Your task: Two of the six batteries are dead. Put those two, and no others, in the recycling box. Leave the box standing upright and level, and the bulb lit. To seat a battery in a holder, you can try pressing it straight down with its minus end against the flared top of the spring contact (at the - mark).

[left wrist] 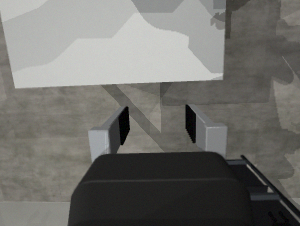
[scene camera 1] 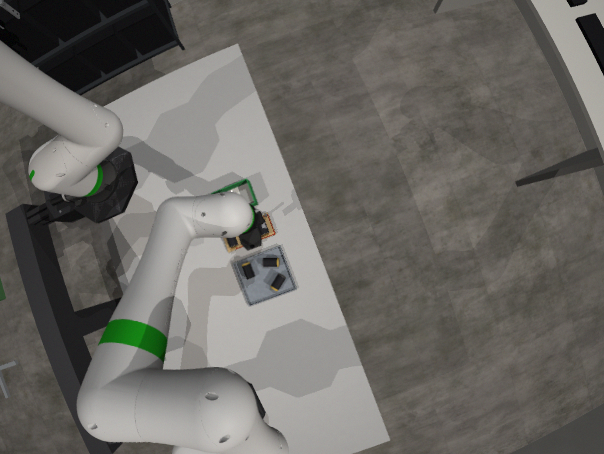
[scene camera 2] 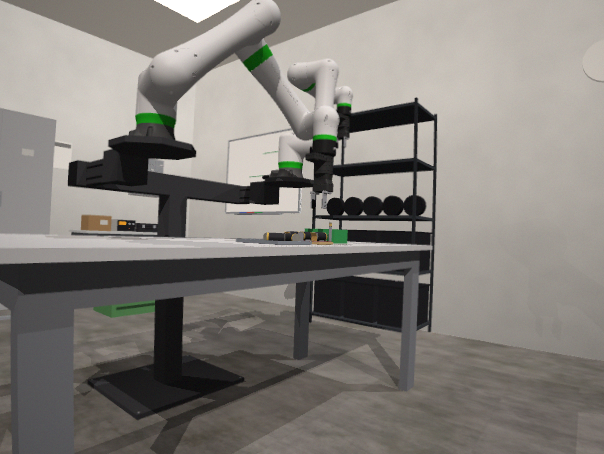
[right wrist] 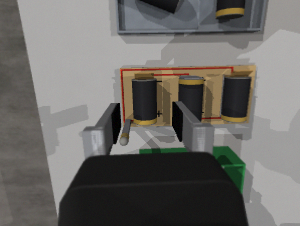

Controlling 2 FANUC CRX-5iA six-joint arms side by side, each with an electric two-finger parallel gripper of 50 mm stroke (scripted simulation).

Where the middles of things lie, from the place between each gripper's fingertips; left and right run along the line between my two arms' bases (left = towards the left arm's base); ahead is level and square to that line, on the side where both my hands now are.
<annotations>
My right gripper point(scene camera 2: 318, 208) is now 9 cm past the grey tray point(scene camera 1: 257, 289), 16 cm to the left of it and 15 cm above it. Also, from my right hand: green recycling box point(right wrist: 232, 164) 4 cm behind, 16 cm to the left, 14 cm below.
My left hand is 26 cm short of the green recycling box, 70 cm to the left of it and 58 cm above it. Also, from my left hand: grey tray (22 cm ahead, 102 cm to the right, 59 cm below).
</annotations>
